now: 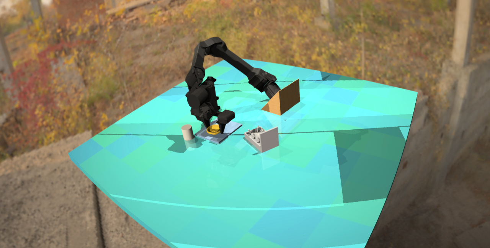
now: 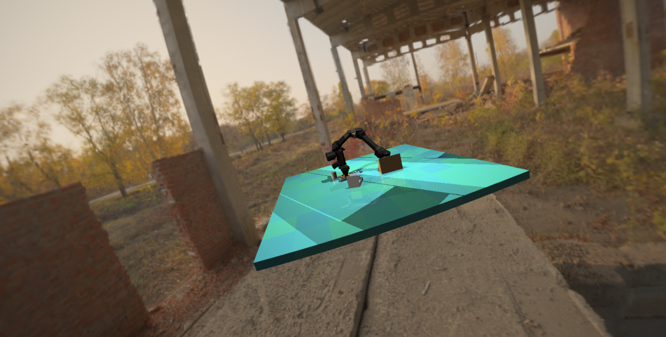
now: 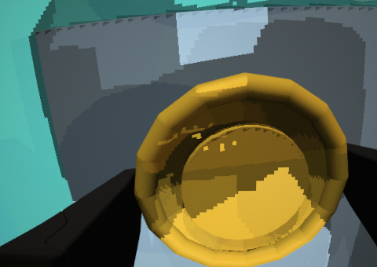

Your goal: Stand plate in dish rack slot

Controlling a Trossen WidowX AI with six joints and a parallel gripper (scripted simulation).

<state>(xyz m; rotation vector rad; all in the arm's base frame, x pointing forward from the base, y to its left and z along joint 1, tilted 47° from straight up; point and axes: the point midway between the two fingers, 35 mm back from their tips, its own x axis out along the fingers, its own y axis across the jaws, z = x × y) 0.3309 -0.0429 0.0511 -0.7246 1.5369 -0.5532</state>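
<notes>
My gripper tip is now 20 mm past the pale blue mat, 10 mm to the left of it and 10 mm above it. Round my gripper tip: cup (90 mm ahead, 70 mm to the right, 20 mm above); then yellow plate (10 mm above); then blue spoon (120 mm behind, 60 mm to the right).
</notes>
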